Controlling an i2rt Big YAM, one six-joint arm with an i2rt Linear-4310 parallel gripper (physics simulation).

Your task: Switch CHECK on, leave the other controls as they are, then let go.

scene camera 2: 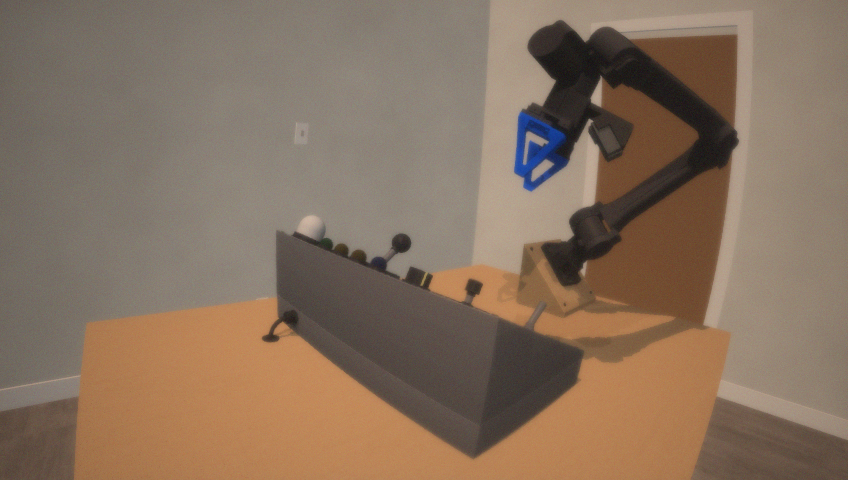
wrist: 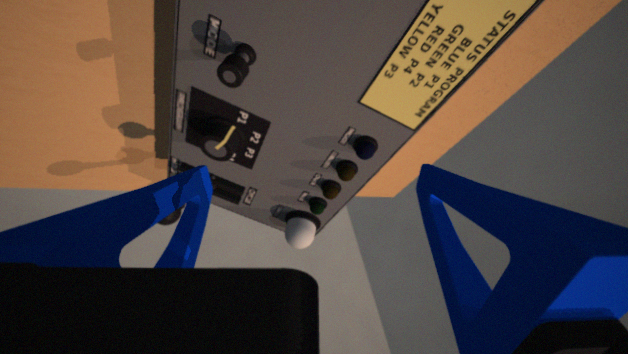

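Pixels of known places: gripper, fingertip midpoint: (scene camera 2: 523, 183) (wrist: 314, 176); arm's base, link origin: (scene camera 2: 559, 265).
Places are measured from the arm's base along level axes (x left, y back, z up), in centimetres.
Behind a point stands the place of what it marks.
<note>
The grey control box (scene camera 2: 380, 315) @[y -61.5, x 12.8, z 2.8 cm] (wrist: 295, 70) @[y -47.8, x 10.6, z 1.8 cm] stands on the table. No label reading CHECK can be made out. A bare grey lever (scene camera 2: 536, 315) @[y -40.9, x 21.6, z 1.8 cm] sticks up near the box's near end in the scene view; its label does not show. A black-capped switch (scene camera 2: 473, 288) @[y -42.6, x 10.1, z 3.0 cm] (wrist: 235, 70) @[y -41.5, x 10.2, z 4.0 cm] stands beside the MODE label. The PROGRAM knob (scene camera 2: 419, 277) @[y -44.5, x -1.0, z 2.1 cm] (wrist: 216, 149) @[y -42.8, x -2.7, z 2.7 cm] has its yellow line towards P1. A ball-topped lever (scene camera 2: 401, 242) @[y -39.6, x -13.5, z 5.6 cm] stands farther along, mostly hidden behind a finger in the wrist view. My gripper (scene camera 2: 524, 180) @[y -42.0, x 17.1, z 20.0 cm] (wrist: 314, 176) @[y -42.0, x 17.1, z 20.0 cm] is open and empty, high above the box, touching no control.
A white dome (scene camera 2: 311, 228) @[y -60.1, x -12.2, z 9.4 cm] (wrist: 300, 232) @[y -57.9, x -12.3, z 9.6 cm] and a row of small lamps, including a blue one (scene camera 2: 378, 262) @[y -58.5, x 7.4, z 8.0 cm] (wrist: 365, 146) @[y -57.3, x 7.4, z 7.6 cm], stand along the box's upper edge. A yellow status card (wrist: 445, 55) @[y -57.7, x 19.7, z 6.8 cm] lies on the panel. A black cable (scene camera 2: 273, 328) @[y -68.1, x -10.8, z -7.5 cm] leaves the box's back.
</note>
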